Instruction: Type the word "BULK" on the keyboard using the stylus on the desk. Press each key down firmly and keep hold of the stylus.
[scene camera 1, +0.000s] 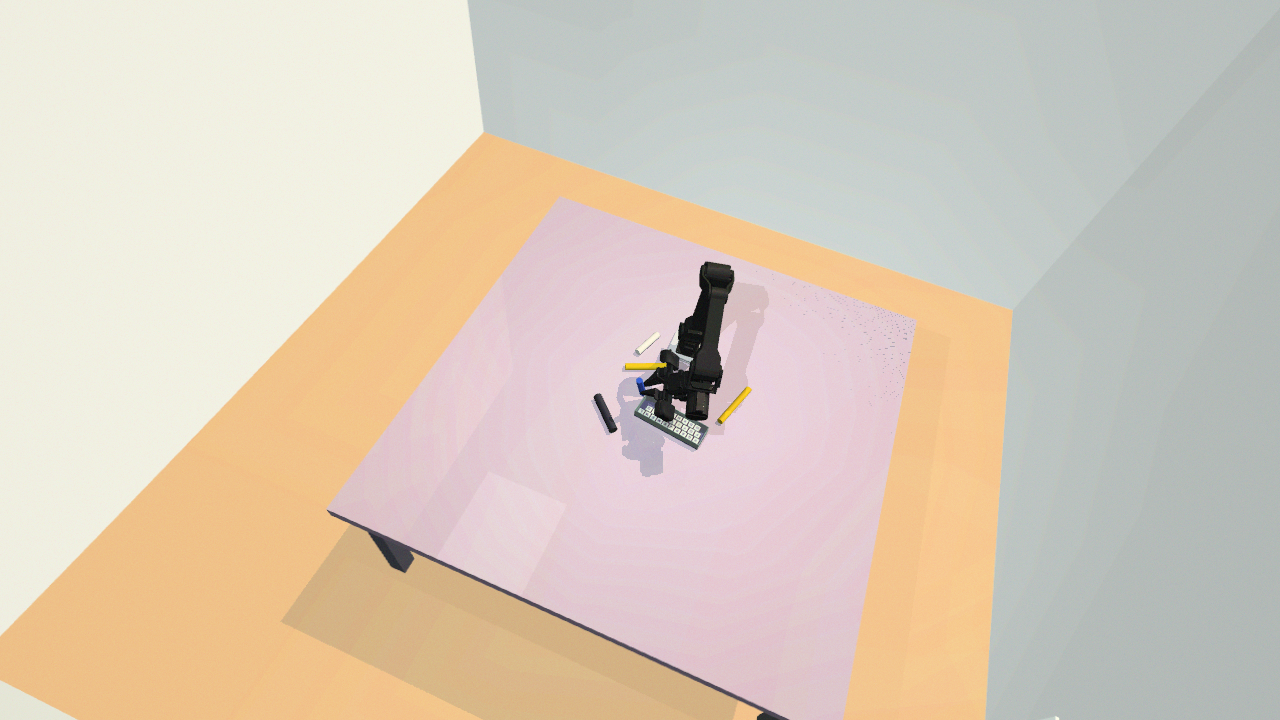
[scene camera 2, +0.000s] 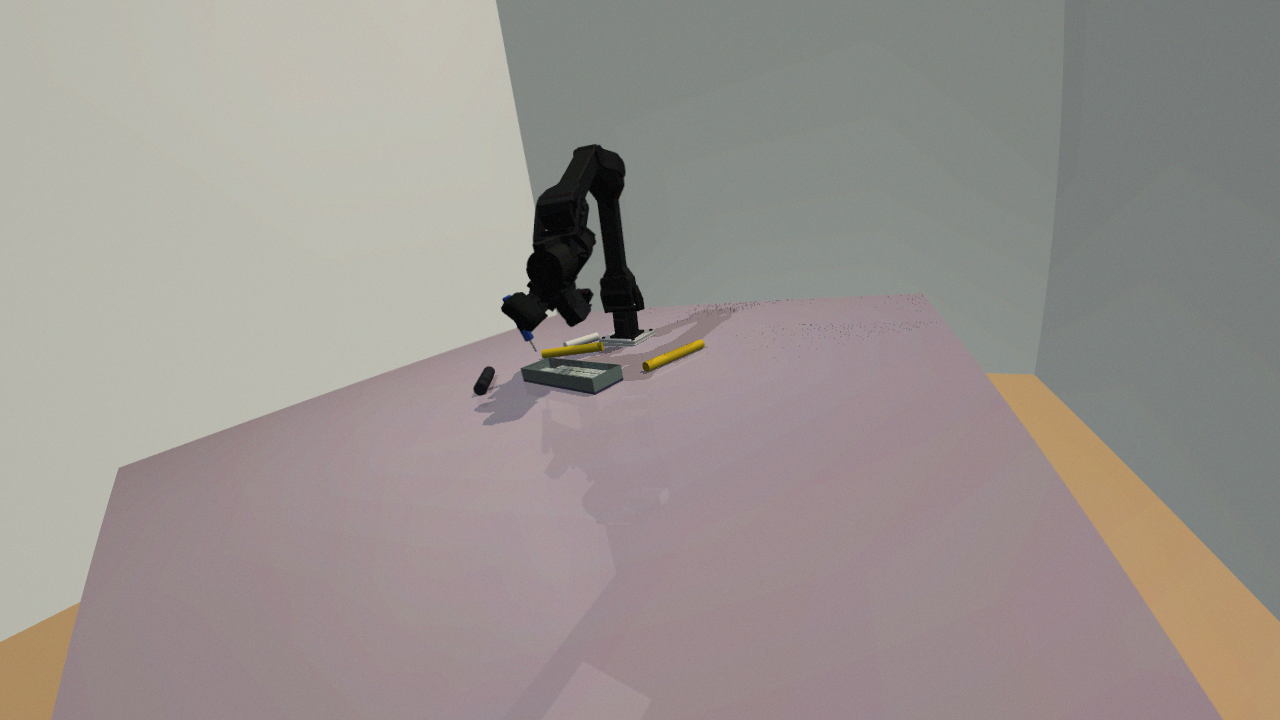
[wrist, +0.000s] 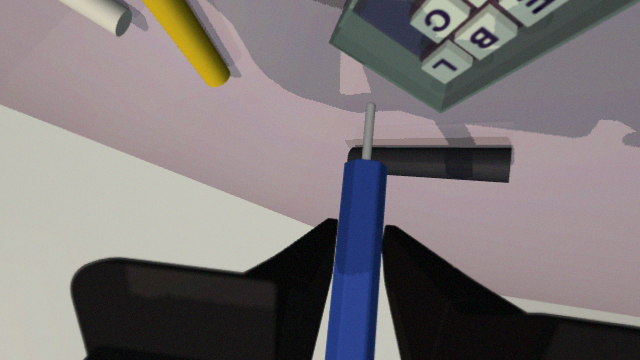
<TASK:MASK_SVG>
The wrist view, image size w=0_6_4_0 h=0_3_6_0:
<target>my gripper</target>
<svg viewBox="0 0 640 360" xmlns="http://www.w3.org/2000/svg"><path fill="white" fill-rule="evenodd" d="M385 225L382 239L383 276L401 360L640 360L640 326L546 313L526 313L525 310L464 274L463 271L431 251L399 227ZM338 219L327 218L273 257L245 272L119 257L100 259L83 265L74 274L70 290L72 304L87 355L83 360L312 360L333 274Z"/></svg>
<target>black cylinder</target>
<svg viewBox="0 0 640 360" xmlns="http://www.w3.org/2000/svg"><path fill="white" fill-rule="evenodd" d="M372 147L371 160L380 161L387 166L387 175L509 182L512 148ZM363 147L351 148L348 153L347 162L354 159L362 159Z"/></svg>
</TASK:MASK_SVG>
